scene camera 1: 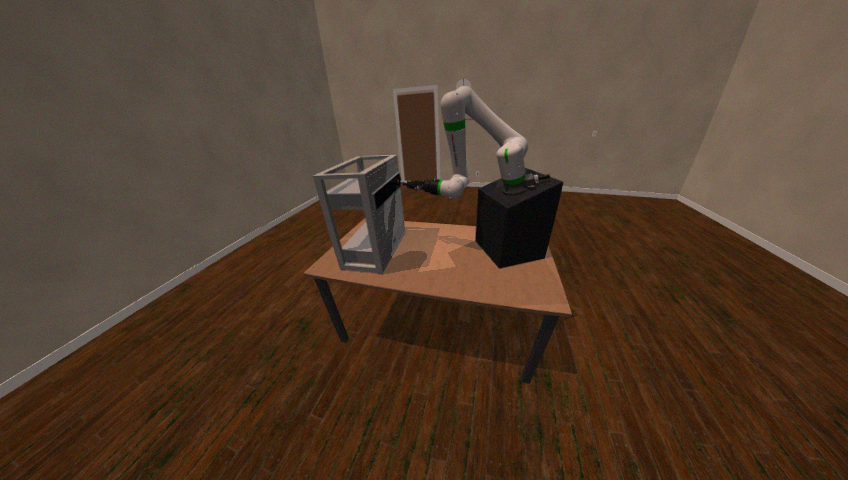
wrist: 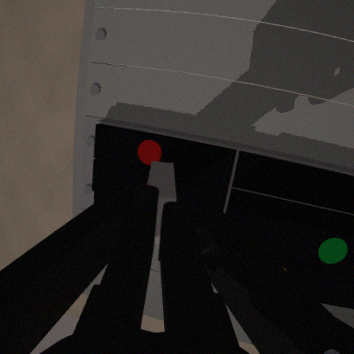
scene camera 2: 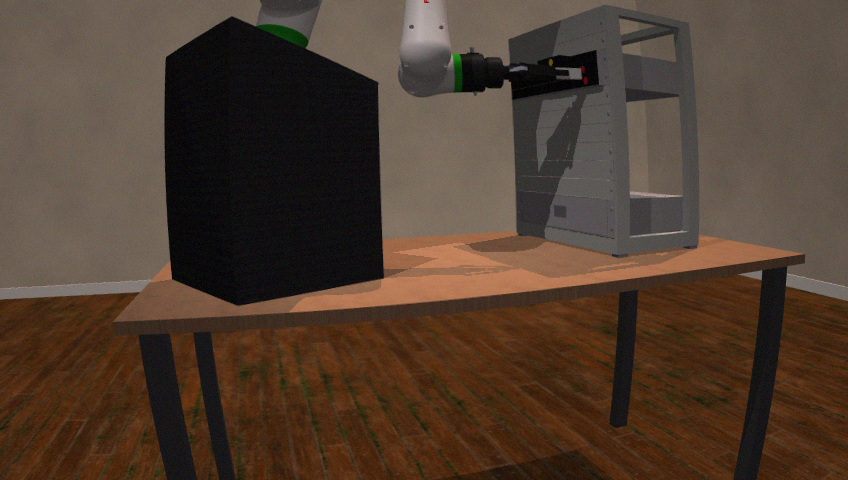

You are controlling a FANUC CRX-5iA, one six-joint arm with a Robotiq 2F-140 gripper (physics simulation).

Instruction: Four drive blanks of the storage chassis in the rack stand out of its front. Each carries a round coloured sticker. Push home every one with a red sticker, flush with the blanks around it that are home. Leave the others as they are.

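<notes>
The black storage chassis [scene camera 1: 386, 193] [scene camera 2: 526, 90] sits high in the grey rack [scene camera 1: 371, 223] [scene camera 2: 620, 154] [wrist: 82, 170]. In scene camera 2, one red sticker [scene camera 2: 582, 69] is above another red sticker [scene camera 2: 585, 80], near the chassis's right end. In the wrist view a red sticker [wrist: 149, 151] shows whole beside the fingertips; a thin red sliver shows at their left edge. A green sticker [wrist: 333, 250] is farther right. A yellow sticker [scene camera 2: 550, 61] is on a blank that stands out. My gripper [scene camera 1: 402, 183] [scene camera 2: 578, 73] [wrist: 160, 179] is shut and empty, tips at the red-stickered blanks. Contact and their depth cannot be told.
The rack stands on the wooden table [scene camera 1: 476, 291] [scene camera 2: 428, 297]. The arm's black pedestal [scene camera 1: 517, 228] [scene camera 2: 273, 178] stands at the table's other end. Grey panels [scene camera 2: 571, 172] [wrist: 165, 45] cover the rack front below the chassis. The arm reaches across to the rack above the table.
</notes>
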